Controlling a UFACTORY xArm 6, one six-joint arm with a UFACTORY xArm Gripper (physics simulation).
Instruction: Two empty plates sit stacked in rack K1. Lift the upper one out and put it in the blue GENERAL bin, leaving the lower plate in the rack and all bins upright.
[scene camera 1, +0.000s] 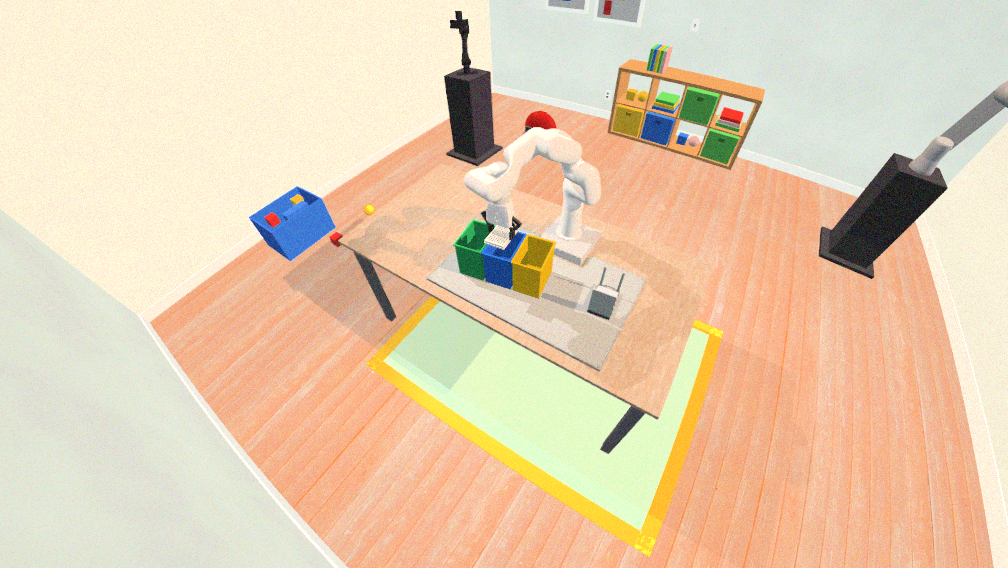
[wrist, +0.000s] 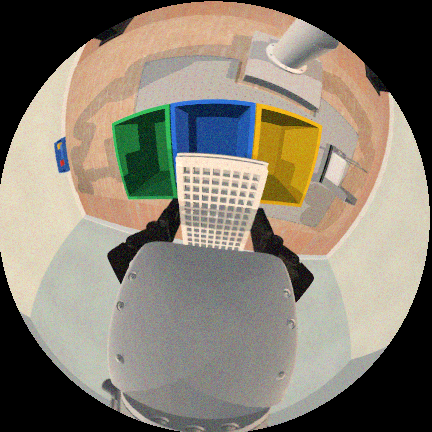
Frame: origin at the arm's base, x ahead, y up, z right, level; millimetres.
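Where they show: gripper, between the fingertips: (scene camera 1: 501, 234) (wrist: 216, 213); arm's base, origin of its link: (scene camera 1: 568, 232).
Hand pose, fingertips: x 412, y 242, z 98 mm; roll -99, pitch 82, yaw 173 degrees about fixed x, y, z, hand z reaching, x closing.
Each offset is from my fingertips to the top centre of the thing. "spot": to the spot under its first point. Level surfaces: height alone.
My gripper (scene camera 1: 500, 230) (wrist: 216, 213) is shut on a white gridded plate @(dx +1, dy +8, dz +0 mm) (scene camera 1: 497, 237) (wrist: 220, 186), with black fingers at its two long sides. The plate is over the blue bin @(dx -46, dy -94, dz +24 mm) (scene camera 1: 498, 272) (wrist: 216, 131), above its rim, and hides the near part of its opening in the wrist view. The blue bin stands upright between the green bin @(dx -19, dy -94, dz +153 mm) (scene camera 1: 470, 258) (wrist: 145, 162) and the yellow bin @(dx -74, dy -94, dz -105 mm) (scene camera 1: 529, 276) (wrist: 290, 160), both also upright. Rack K1 @(dx -144, dy -126, dz -420 mm) (scene camera 1: 601, 304) (wrist: 343, 192) stands apart beyond the yellow bin, with a pale plate @(dx -134, dy -240, dz -421 mm) (wrist: 336, 169) in it.
The bins and rack stand on a grey board @(dy -274 mm) (scene camera 1: 557, 335) (wrist: 190, 77) on the wooden table @(dy -287 mm) (scene camera 1: 416, 243). The arm's base (scene camera 1: 569, 245) (wrist: 280, 87) is behind the bins. Two thin rails @(spot: dx -205, dy -180, dz -453 mm) (scene camera 1: 621, 282) rise from the rack.
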